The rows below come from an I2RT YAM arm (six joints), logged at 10 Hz.
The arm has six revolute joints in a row. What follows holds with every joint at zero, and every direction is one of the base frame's. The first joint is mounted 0.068 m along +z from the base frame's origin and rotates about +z. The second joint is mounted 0.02 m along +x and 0.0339 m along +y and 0.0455 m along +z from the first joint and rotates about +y. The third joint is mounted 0.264 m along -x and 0.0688 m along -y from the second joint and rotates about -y. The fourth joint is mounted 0.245 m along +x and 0.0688 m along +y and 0.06 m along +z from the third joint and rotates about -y. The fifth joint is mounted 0.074 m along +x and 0.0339 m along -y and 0.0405 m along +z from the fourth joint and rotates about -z. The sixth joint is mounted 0.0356 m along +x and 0.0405 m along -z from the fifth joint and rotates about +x. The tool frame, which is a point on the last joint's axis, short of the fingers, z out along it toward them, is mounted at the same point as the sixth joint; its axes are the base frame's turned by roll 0, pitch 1.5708 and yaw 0 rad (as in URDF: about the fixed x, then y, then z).
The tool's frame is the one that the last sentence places.
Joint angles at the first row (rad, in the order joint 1, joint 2, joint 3, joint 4, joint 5, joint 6):
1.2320, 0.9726, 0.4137, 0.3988, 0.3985, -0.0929
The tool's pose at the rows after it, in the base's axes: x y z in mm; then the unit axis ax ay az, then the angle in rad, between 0 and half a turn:
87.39 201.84 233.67 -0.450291 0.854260 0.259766 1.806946
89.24 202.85 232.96 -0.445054 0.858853 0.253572 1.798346
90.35 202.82 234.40 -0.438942 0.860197 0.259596 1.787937
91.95 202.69 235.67 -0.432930 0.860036 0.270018 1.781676
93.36 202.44 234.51 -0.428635 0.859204 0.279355 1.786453
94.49 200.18 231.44 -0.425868 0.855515 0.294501 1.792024
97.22 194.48 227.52 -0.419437 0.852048 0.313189 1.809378
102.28 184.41 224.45 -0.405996 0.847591 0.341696 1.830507
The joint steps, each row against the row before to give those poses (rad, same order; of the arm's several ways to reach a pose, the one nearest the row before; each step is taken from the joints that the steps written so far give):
-0.0038, 0.0236, 0.0034, 0.0146, 0.0209, -0.0057
-0.0046, 0.0126, 0.0004, 0.0155, 0.0123, -0.0023
-0.0050, 0.0012, 0.0000, 0.0161, -0.0016, 0.0034
-0.0087, 0.0015, -0.0004, 0.0164, -0.0122, 0.0077
-0.0088, 0.0038, -0.0045, 0.0115, -0.0168, 0.0122
-0.0130, -0.0031, -0.0176, 0.0220, -0.0301, 0.0129
-0.0294, -0.0175, -0.0236, 0.0070, -0.0511, 0.0248
-0.0545, -0.0363, -0.0298, 0.0015, -0.0820, 0.0382

